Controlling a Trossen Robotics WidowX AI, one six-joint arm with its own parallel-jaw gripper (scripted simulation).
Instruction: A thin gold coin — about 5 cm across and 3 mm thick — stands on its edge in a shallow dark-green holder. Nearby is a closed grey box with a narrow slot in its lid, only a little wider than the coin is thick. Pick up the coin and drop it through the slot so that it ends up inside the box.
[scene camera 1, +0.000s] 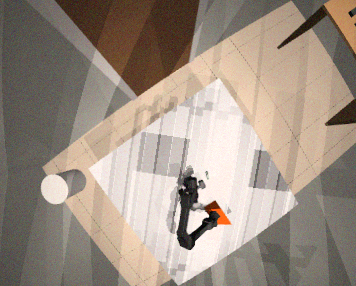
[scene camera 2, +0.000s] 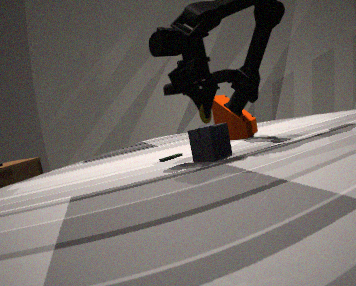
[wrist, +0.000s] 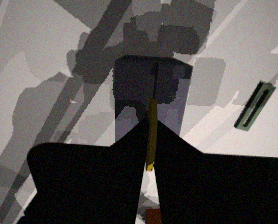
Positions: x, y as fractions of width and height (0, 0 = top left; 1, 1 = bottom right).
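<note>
There's a gold coin, and it's being carried by the gripper (scene camera 2: 0.58, 0.41). You'd find the gripper (wrist: 0.54, 0.56) in the wrist view as well.
</note>
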